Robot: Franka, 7 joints.
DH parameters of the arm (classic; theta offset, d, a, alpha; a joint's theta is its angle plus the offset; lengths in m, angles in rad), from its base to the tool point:
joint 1: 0 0.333 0 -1.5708
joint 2: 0 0 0 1.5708
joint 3: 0 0.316 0.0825 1.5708
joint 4: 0 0 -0.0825 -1.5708
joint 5: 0 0.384 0 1.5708
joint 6: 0 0 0.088 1.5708
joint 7: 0 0.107 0 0
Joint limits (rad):
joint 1: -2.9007..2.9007
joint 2: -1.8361..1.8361
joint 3: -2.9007..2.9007
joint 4: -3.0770..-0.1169
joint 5: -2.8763..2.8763
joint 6: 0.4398..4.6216
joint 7: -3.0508..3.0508
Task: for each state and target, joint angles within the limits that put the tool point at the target. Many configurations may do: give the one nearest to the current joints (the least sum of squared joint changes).
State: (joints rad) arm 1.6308 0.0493 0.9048 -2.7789 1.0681 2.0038 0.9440
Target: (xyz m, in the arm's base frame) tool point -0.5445 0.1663 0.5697
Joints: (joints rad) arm 1.7512 -0.1718 0.9688 -1.9424 1.1445 2.1232 0.9440
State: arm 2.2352 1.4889 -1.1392 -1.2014 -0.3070 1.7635 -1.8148
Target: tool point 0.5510 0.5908 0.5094
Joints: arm 1.3680 1.2215 -1.3808 -0.8222 -0.3450 2.2282 -1.8148
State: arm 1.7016 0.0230 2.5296 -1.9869 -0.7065 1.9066 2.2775
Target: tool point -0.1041 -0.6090 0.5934
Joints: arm 1.8794 -0.0823 2.7043 -1.6765 -0.7231 2.0623 2.2775
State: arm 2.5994 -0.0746 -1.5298 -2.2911 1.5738 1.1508 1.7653
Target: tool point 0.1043 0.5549 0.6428
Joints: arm 2.6272 0.0538 -1.4843 -1.7927 1.7603 1.3966 1.7653
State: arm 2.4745 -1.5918 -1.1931 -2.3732 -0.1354 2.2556 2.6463
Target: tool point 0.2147 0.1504 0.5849
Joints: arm 1.9768 -1.8361 -0.8303 -2.6325 -0.0621 1.9602 2.6463
